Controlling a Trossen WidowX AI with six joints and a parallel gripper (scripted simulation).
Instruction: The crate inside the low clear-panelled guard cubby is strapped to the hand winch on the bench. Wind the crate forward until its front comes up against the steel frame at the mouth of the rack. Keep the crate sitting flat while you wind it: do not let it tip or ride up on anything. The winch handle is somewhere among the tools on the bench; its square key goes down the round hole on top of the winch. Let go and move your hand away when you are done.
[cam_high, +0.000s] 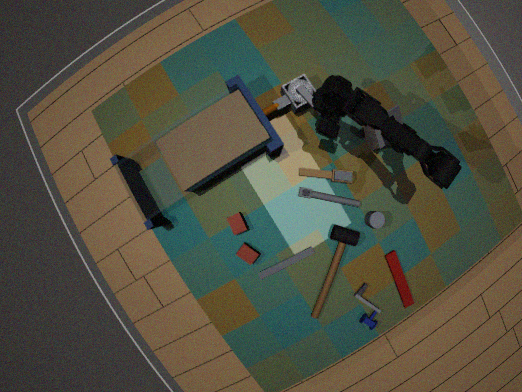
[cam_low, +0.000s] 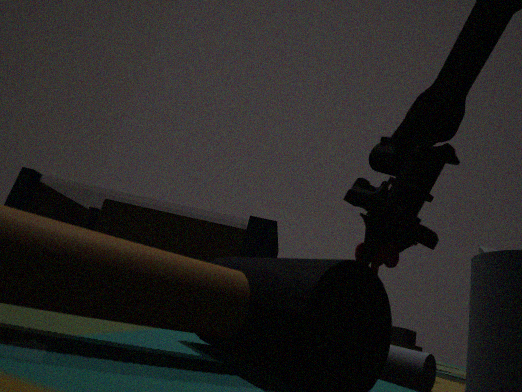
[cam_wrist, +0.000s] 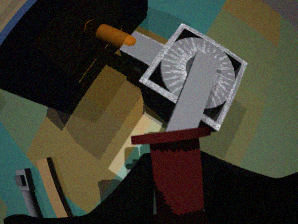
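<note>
Right now my gripper tip is 1 cm past the red knob and 1 cm to the right of it. From my gripper tip the other things lie so: red-knobbed crank (3 cm to the right, 3 cm below); grey winch (2 cm behind, 10 cm to the right, 10 cm below); blue steel frame (16 cm ahead, 11 cm to the right, 3 cm below).
</note>
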